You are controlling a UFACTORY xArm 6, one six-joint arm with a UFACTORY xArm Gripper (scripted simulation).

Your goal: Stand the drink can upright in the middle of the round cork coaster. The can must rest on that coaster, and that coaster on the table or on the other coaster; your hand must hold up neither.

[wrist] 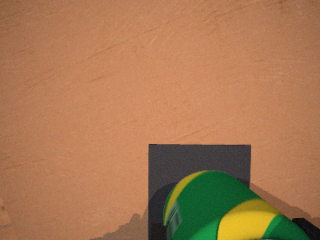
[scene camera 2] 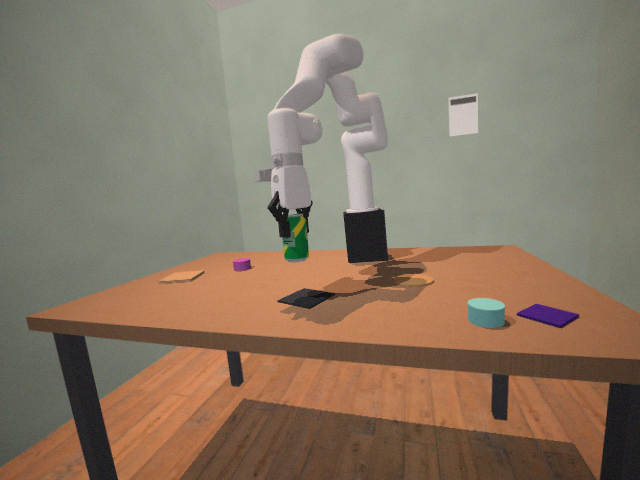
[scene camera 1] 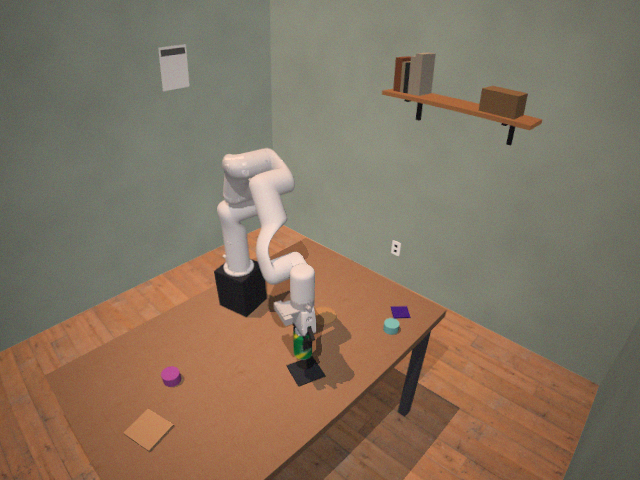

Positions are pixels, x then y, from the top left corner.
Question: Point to a purple square coaster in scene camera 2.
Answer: At 551, 316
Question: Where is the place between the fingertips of my gripper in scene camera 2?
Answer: At 294, 235
